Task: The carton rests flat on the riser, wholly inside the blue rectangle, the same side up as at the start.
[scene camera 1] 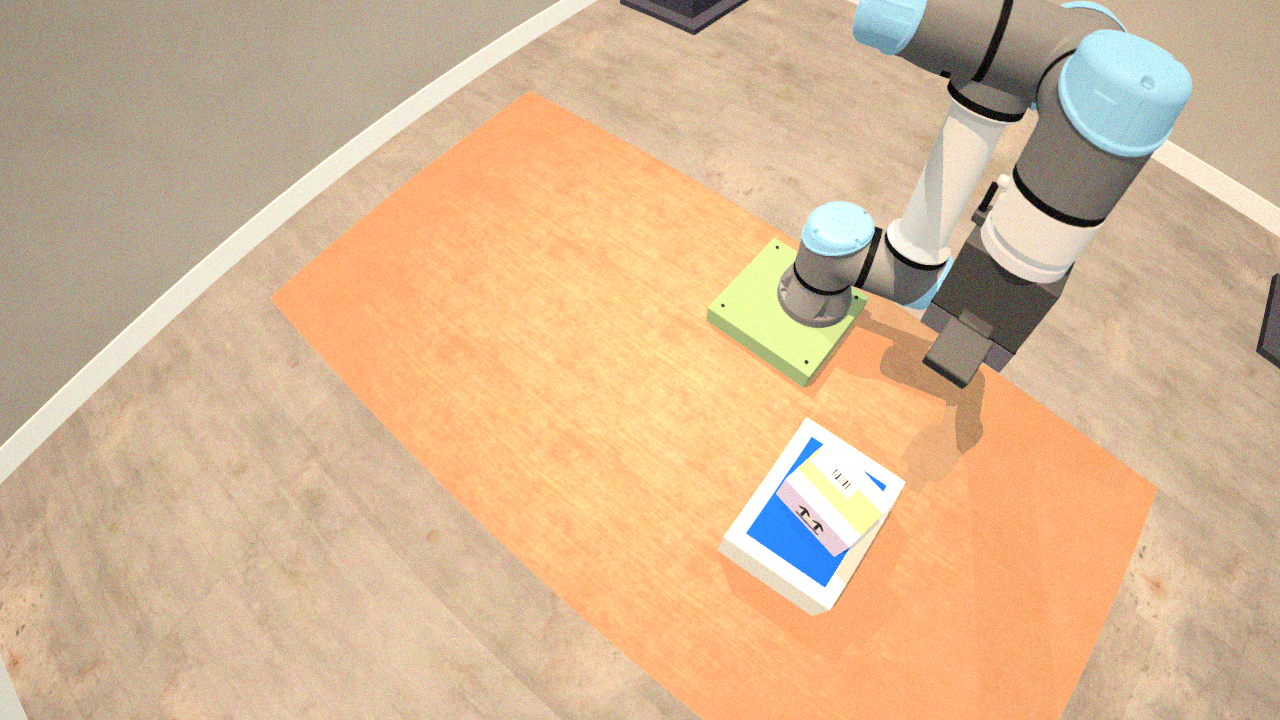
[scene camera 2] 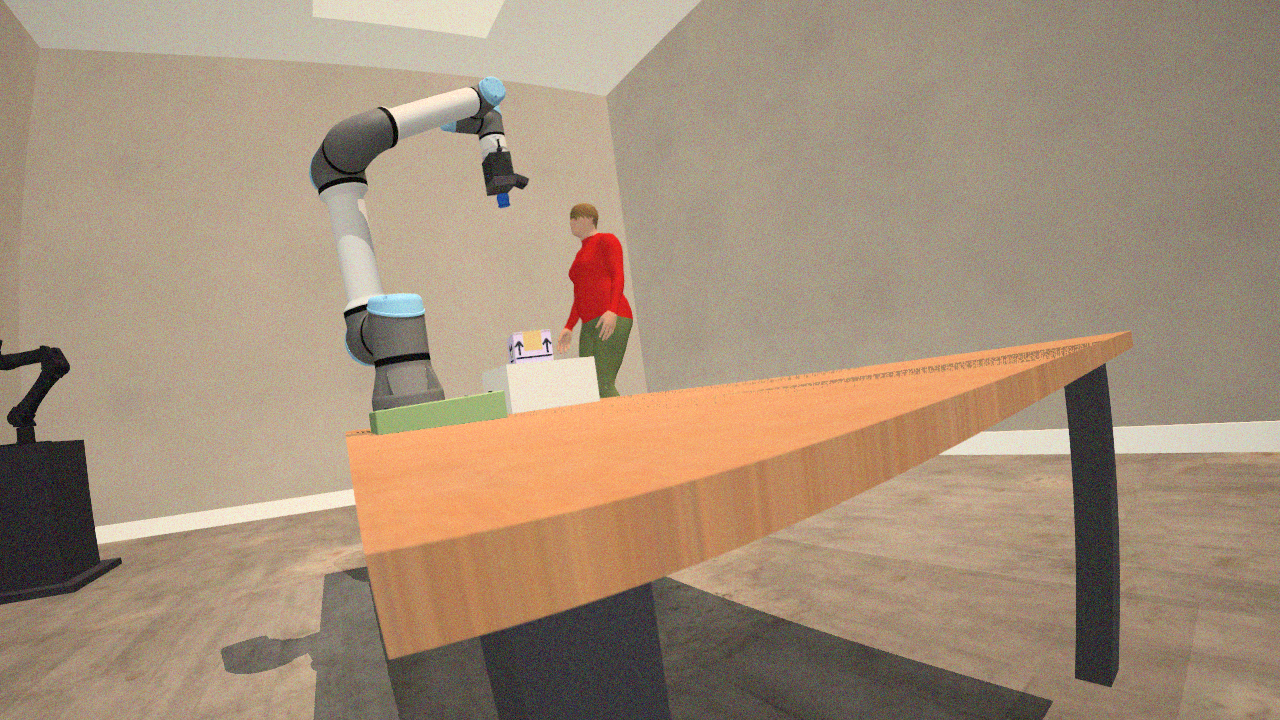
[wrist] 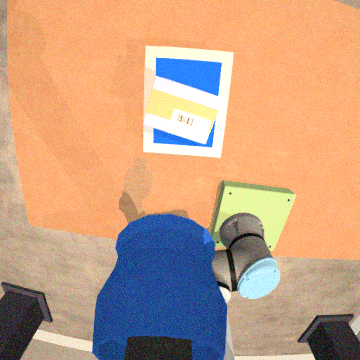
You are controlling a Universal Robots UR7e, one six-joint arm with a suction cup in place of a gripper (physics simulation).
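Seen in the pictures: hand at its tool point: [scene camera 2: 504, 205] [wrist: 164, 253]; arm's base at its link origin: [scene camera 1: 813, 296] [scene camera 2: 409, 406] [wrist: 240, 230].
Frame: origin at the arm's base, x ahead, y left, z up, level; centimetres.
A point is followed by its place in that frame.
Observation:
The carton [scene camera 1: 830, 501] {x 38.8, y 25.4, z 15.8 cm} [scene camera 2: 531, 346] {x 35.0, y 18.9, z 11.8 cm} [wrist: 181, 110] {x 36.6, y 25.7, z 15.8 cm}, pale with a yellow band, a barcode label on top and upward arrows on one side, rests flat on the white riser [scene camera 1: 775, 573] {x 50.4, y 25.9, z 7.2 cm} [scene camera 2: 554, 385] {x 38.5, y 15.1, z 1.0 cm} [wrist: 227, 75] {x 45.8, y 16.4, z 7.4 cm}. It sits turned relative to the blue rectangle [scene camera 1: 776, 530] {x 45.0, y 21.9, z 7.4 cm} [wrist: 187, 72] {x 45.0, y 25.7, z 7.4 cm}. In the wrist view its left end covers the rectangle's left edge and reaches the riser's left rim; its underside is hidden. My blue suction cup [scene camera 2: 503, 200] [wrist: 165, 235] hangs high above the carton, apart from it, holding nothing. The cup is hidden in scene camera 1.
The arm stands on a green base plate [scene camera 1: 760, 313] {x 10.7, y -5.8, z 0.4 cm} [scene camera 2: 438, 413] {x 3.5, y -14.9, z -2.2 cm} [wrist: 255, 200] {x 12.3, y -1.6, z 0.5 cm} beside the riser on the orange table [scene camera 1: 537, 358] {x 45.1, y -34.6, z -4.6 cm} [scene camera 2: 716, 429] {x 4.7, y -89.6, z -4.6 cm} [wrist: 300, 110] {x 42.0, y -10.0, z -4.6 cm}. A person in red [scene camera 2: 597, 277] stands behind the table. A dark robot on a pedestal [scene camera 2: 44, 510] stands at the left.

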